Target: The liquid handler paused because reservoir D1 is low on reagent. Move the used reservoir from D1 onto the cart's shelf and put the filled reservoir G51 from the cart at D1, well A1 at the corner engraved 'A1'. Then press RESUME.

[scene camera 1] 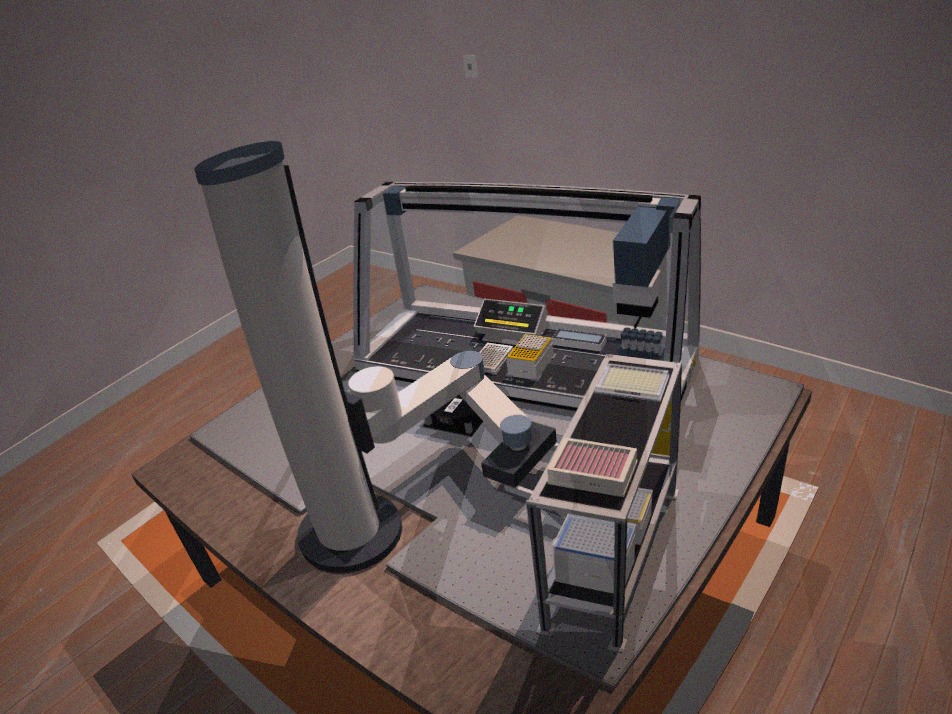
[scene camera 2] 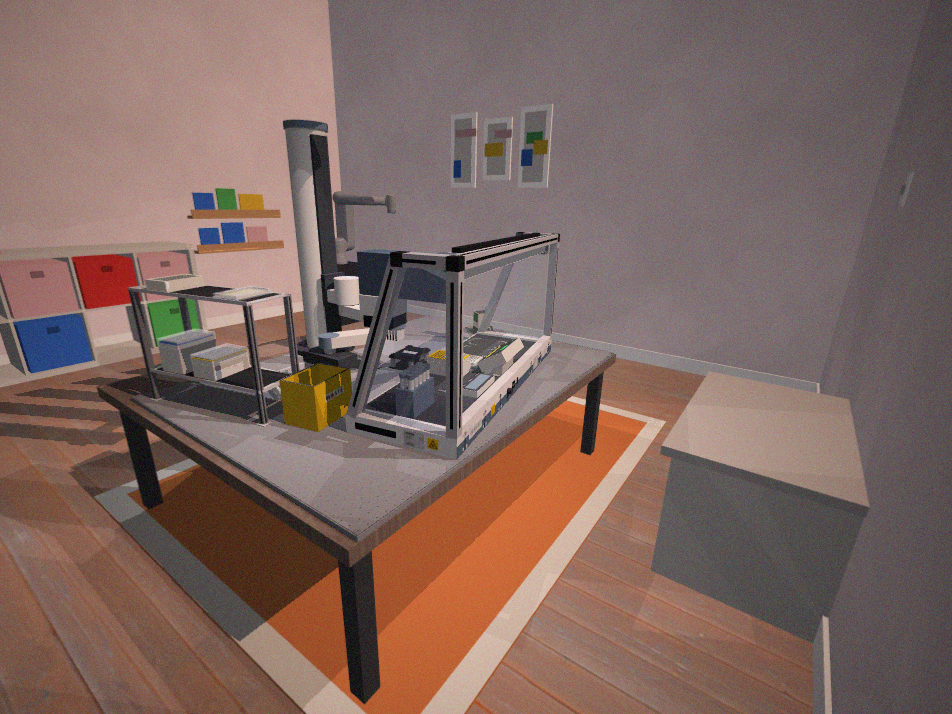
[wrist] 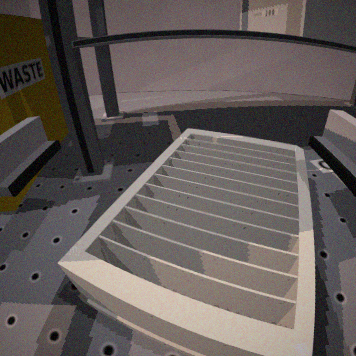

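Pixels of known places: gripper, between the fingertips: [wrist: 180, 123]; arm's base, origin of its link: [scene camera 1: 350, 533].
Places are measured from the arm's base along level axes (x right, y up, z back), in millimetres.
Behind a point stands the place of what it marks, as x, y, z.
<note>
A white reservoir [wrist: 220, 210] @(369, 39, -343) with bare channels lies in the wrist view above or on the perforated mat near the cart; whether it touches the mat is unclear. My gripper [wrist: 180, 123] @(402, 66, -363) [scene camera 1: 519, 457] is open, one finger on each side of it, without gripping it. In scene camera 1 the hand hides this spot. A reservoir with pink-red channels [scene camera 1: 592, 463] @(591, 388, -117) stands on the near end of the top of the cart [scene camera 1: 576, 507] @(609, 363, -42) [scene camera 2: 249, 338] @(580, 270, -478); its label is unreadable. The control panel [scene camera 1: 509, 318] @(-128, 126, -811) shows a yellow bar and green squares. The deck [scene camera 1: 438, 347] @(-292, 63, -662) position labels are too small to read.
A pale yellow plate [scene camera 1: 634, 378] @(524, 373, -381) is on the cart's far end. Tip boxes [scene camera 1: 588, 549] [scene camera 2: 219, 361] stand on its lower shelf. A yellow waste bin [scene camera 2: 315, 395] @(507, 122, -638) [wrist: 22, 105] @(444, 72, -500) is beside a cart post [wrist: 75, 95] @(426, 79, -434). A yellow-topped box [scene camera 1: 530, 357] @(50, 123, -666) stands on the deck under the gantry frame [scene camera 1: 684, 284] @(438, 362, -809).
</note>
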